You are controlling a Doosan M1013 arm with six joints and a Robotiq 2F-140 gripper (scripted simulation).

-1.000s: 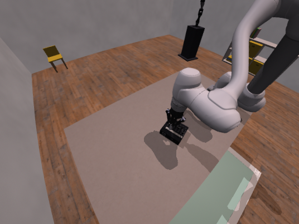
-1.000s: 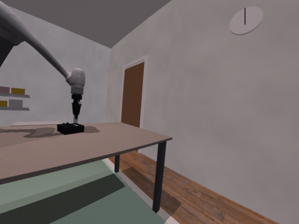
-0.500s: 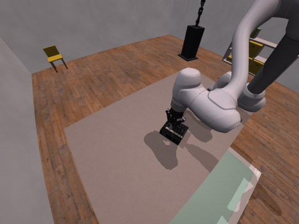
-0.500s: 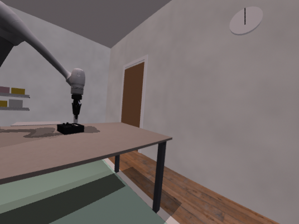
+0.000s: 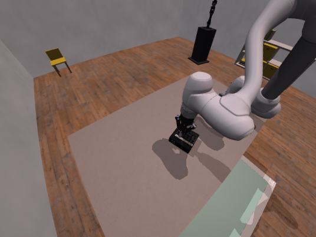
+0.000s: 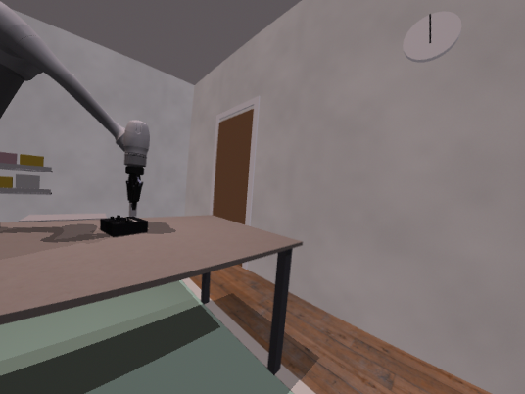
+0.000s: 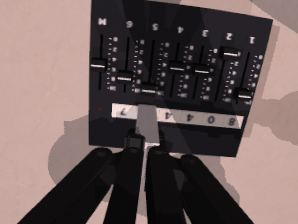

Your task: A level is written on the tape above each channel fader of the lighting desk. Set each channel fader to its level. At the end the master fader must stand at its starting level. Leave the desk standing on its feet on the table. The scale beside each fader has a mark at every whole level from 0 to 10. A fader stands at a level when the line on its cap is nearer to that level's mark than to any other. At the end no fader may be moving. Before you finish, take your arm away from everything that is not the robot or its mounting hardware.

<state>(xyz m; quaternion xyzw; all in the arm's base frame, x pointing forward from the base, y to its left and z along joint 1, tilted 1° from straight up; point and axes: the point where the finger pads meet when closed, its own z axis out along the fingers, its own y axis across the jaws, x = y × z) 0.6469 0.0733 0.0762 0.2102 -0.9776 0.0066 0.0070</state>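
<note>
Now: the fader 2 cm behind my hand, 1 cm to the right of it and 4 cm below it. Also, from my hand: master fader cap (2 cm behind, 6 cm to the right, 4 cm below).
</note>
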